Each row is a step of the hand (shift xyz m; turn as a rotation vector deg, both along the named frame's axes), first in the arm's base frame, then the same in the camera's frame.
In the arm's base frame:
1: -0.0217 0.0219 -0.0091 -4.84 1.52 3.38
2: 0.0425 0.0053 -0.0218 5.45 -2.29 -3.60
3: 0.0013 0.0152 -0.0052 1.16 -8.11 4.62
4: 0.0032 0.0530 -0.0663 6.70 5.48 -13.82
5: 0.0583 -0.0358 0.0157 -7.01 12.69 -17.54
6: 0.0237 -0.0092 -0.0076 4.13 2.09 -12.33
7: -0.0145 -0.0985 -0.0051 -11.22 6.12 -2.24
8: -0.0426 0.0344 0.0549 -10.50 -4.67 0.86
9: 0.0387 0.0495 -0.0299 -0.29 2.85 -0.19
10: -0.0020 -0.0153 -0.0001 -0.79 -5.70 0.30
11: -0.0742 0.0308 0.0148 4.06 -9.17 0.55
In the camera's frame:
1: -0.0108 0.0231 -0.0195 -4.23 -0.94 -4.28
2: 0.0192 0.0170 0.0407 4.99 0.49 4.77
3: -0.0059 0.0148 0.0027 2.04 -9.16 0.54
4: 0.0151 0.0835 0.0038 7.69 13.04 6.06
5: 0.0206 -0.0392 0.0545 3.66 21.37 -6.91
6: 0.0152 -0.0026 0.0216 8.41 9.61 3.22
7: 0.0659 -0.0697 -0.0272 -4.04 6.44 -10.51
8: -0.0697 -0.0093 -0.0328 0.82 -3.70 -10.88
9: -0.0043 0.0555 0.0418 -1.76 2.26 0.06
10: 0.0098 -0.0113 -0.0039 3.38 -4.43 -1.47
11: -0.0424 0.0157 -0.0681 6.20 -7.35 2.90

